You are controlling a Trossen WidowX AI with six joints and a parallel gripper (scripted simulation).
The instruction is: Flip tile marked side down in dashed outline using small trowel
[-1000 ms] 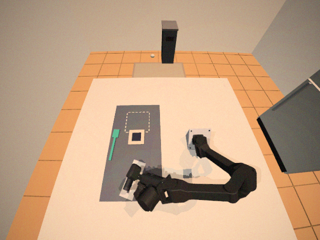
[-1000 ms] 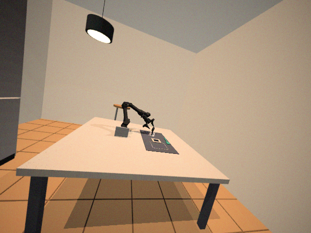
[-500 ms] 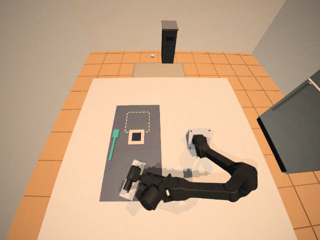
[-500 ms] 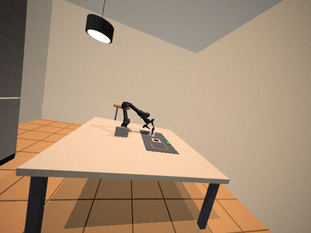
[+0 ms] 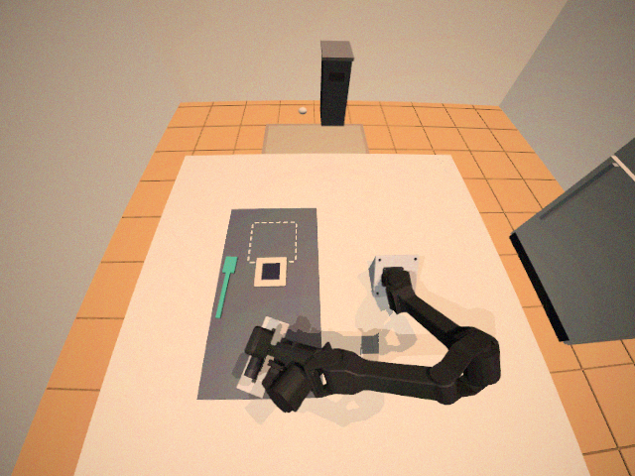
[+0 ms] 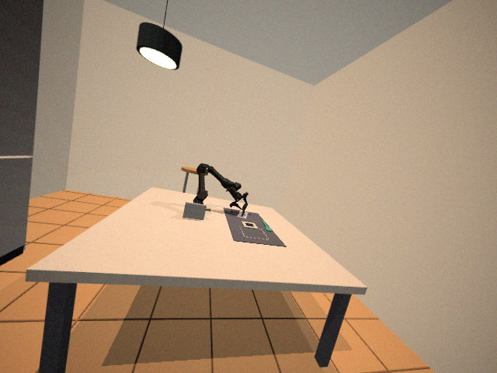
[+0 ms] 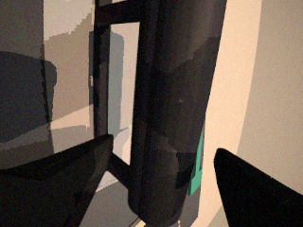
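The dark grey mat lies 190 mm to the right of my gripper tip, 90 mm below it and 10 mm ahead of it. The rest, counted from my gripper tip: green trowel (210 mm to the right, 150 mm ahead, 70 mm below); tile (240 mm to the right, 60 mm below).
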